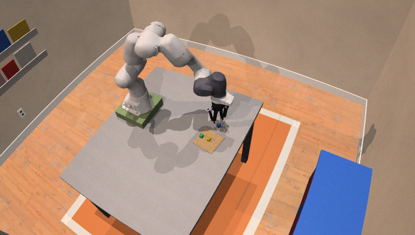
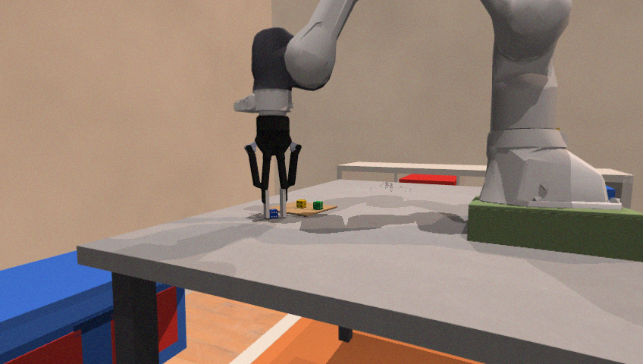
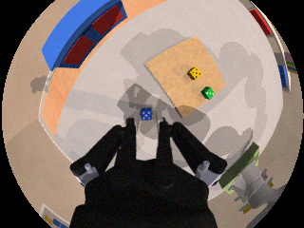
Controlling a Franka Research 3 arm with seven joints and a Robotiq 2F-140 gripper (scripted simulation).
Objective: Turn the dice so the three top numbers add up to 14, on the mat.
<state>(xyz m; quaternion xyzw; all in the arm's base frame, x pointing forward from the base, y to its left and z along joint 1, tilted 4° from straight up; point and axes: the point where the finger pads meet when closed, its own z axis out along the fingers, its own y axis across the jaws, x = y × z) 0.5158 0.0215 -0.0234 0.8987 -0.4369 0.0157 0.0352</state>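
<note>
Right now my hand is 1 cm short of the blue die and 3 cm above it. Also, from my hand: tan mat: 2 cm behind, 13 cm to the right, 3 cm below; then yellow die: 2 cm behind, 13 cm to the right, 2 cm below; then green die: 7 cm behind, 12 cm to the right, 2 cm below.
</note>
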